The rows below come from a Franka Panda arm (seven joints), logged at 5 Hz.
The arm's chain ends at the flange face. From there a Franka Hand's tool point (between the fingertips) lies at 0.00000 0.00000 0.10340 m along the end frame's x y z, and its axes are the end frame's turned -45 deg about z.
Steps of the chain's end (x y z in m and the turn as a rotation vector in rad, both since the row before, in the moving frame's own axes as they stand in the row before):
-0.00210, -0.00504, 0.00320, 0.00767, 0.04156, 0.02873
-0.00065, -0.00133, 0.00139, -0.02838, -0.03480, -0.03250
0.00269, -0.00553, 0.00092, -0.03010, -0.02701, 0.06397
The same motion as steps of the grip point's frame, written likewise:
0.00564, -0.00252, 0.00311, -0.02396, 0.03481, 0.02873
-0.00414, -0.00179, 0.00129, 0.00454, -0.04468, -0.03250
0.00163, -0.00192, 0.00084, -0.00218, -0.04038, 0.06397

